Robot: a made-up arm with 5 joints.
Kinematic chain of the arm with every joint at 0, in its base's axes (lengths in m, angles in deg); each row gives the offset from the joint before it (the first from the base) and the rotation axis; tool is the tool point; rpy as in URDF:
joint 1: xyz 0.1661 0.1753 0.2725 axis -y
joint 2: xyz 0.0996 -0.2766 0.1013 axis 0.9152 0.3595 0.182
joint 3: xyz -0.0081 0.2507 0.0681 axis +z
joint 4: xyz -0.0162 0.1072 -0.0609 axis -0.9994 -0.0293 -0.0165
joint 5: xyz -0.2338 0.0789 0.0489 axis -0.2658 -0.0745 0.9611
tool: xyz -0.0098 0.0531 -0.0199 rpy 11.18 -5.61 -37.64
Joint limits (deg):
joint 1: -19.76..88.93
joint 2: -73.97..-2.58
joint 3: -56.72..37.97
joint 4: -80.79..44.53
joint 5: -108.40..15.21
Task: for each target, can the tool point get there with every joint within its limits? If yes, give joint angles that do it. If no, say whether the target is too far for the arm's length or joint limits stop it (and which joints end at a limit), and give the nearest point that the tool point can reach.
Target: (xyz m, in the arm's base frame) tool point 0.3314 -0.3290 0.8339
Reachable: no: joint limits stop it (at a limit: joint 1, joint 2, joint 3, joint 4) | nearest point 0.5143 0.0566 0.6599 | short by 0.461 m
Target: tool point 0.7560 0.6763 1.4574
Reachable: no: too far | nearest point 0.5176 0.1984 0.6316 | short by 0.983 m
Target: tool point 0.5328 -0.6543 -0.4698
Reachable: no: too far | nearest point 0.3486 -0.0316 -0.0969 | short by 0.749 m
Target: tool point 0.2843 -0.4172 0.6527
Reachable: no: joint limits stop it (at a limit: joint 1, joint 2, joint 3, joint 4) | nearest point 0.5018 0.0611 0.6525 | short by 0.525 m
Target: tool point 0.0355 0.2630 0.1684
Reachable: yes | joints 41.61 -31.05 13.73 -60.70 4.94
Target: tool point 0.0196 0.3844 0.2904
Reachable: yes | joints 72.95 -11.36 -28.83 -61.57 -49.58
